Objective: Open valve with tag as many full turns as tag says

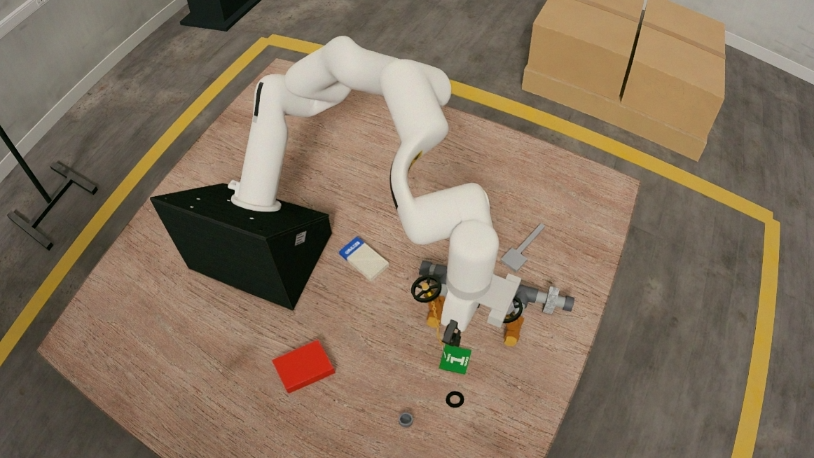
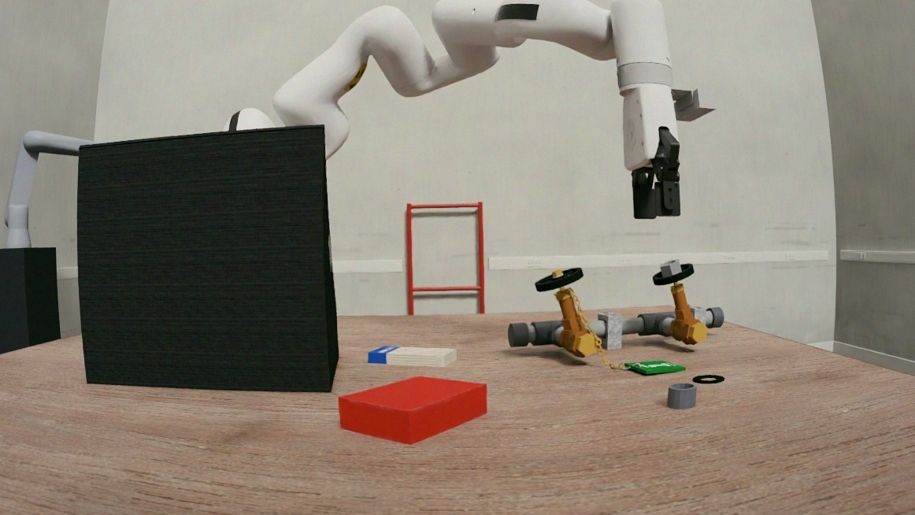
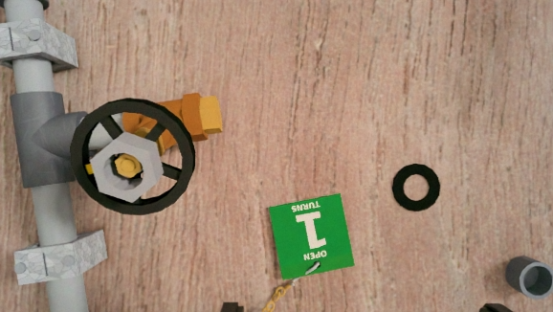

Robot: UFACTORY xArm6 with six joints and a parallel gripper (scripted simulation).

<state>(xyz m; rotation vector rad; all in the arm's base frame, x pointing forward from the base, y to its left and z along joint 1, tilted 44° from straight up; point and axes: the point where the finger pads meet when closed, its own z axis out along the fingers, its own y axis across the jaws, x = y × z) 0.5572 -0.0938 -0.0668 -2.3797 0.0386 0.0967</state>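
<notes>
Now: the grey cap 7 cm ahead of my hand, 10 cm to the left of it and 8 cm below it. The rest, counted from my hand: blue box: 30 cm behind, 16 cm to the left, 19 cm below; then red block: 30 cm behind, 16 cm to the right, 18 cm below; then green tag: 1 cm behind, 20 cm below.
</notes>
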